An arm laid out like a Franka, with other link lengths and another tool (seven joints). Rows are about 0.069 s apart.
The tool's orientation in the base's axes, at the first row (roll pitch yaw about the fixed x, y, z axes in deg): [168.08 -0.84 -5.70]
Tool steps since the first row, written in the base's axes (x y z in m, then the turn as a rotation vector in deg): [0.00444 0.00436 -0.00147 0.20 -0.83 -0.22]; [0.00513 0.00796 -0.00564 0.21 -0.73 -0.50]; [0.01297 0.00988 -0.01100 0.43 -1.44 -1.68]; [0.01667 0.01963 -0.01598 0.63 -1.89 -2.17]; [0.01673 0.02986 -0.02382 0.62 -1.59 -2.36]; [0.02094 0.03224 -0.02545 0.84 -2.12 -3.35]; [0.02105 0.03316 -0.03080 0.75 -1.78 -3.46]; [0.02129 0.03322 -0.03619 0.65 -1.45 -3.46]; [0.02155 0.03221 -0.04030 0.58 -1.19 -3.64]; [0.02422 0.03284 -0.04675 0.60 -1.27 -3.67]
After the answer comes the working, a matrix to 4 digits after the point.
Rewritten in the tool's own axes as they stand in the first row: [0.00396 -0.00499 0.00051 0.28 0.74 0.39]; [0.00423 -0.00943 0.00384 0.27 0.59 0.64]; [0.01176 -0.01319 0.00864 0.55 1.01 1.94]; [0.01440 -0.02408 0.01147 0.78 1.33 2.51]; [0.01333 -0.03566 0.01702 0.74 1.00 2.63]; [0.01726 -0.03873 0.01810 1.00 1.29 3.71]; [0.01720 -0.04074 0.02314 0.87 0.94 3.75]; [0.01735 -0.04194 0.02840 0.74 0.63 3.68]; [0.01765 -0.04183 0.03263 0.64 0.35 3.80]; [0.02015 -0.04404 0.03879 0.67 0.42 3.85]
The tool's axes in the first row as the columns of a matrix, in the base's axes (rounded; the answer above uses it unrounded):
[0.9949 -0.1002 -0.0062]
[-0.0993 -0.9733 -0.2069]
[0.0147 0.2065 -0.9783]

